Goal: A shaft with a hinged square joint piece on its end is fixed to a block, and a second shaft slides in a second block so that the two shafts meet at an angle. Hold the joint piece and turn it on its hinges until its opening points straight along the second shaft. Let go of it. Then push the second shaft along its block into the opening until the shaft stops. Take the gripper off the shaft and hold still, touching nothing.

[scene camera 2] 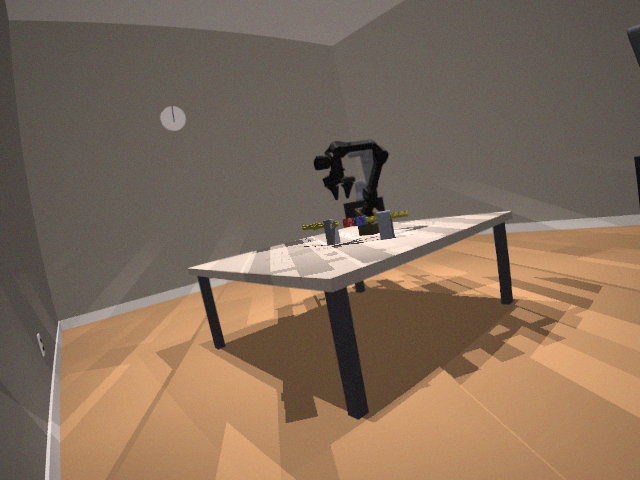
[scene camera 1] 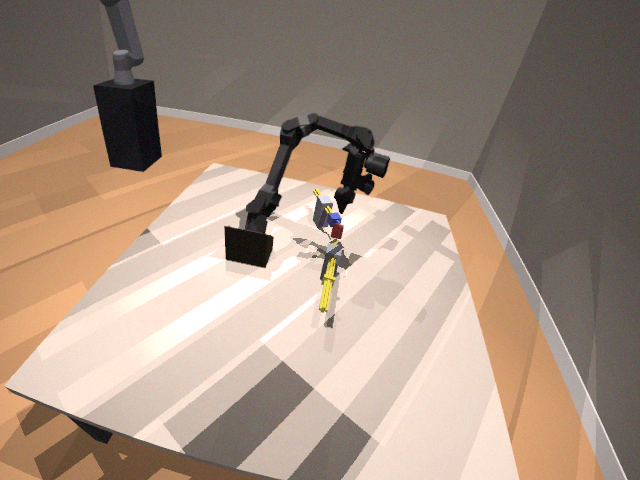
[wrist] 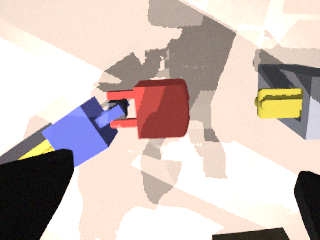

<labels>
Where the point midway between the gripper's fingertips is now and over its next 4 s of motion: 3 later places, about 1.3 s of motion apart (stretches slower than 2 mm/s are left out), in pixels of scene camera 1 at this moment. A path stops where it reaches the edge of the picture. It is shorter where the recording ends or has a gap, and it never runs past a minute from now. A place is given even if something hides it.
My gripper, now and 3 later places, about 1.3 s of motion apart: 343,207; 341,222; 339,241; 330,281
</labels>
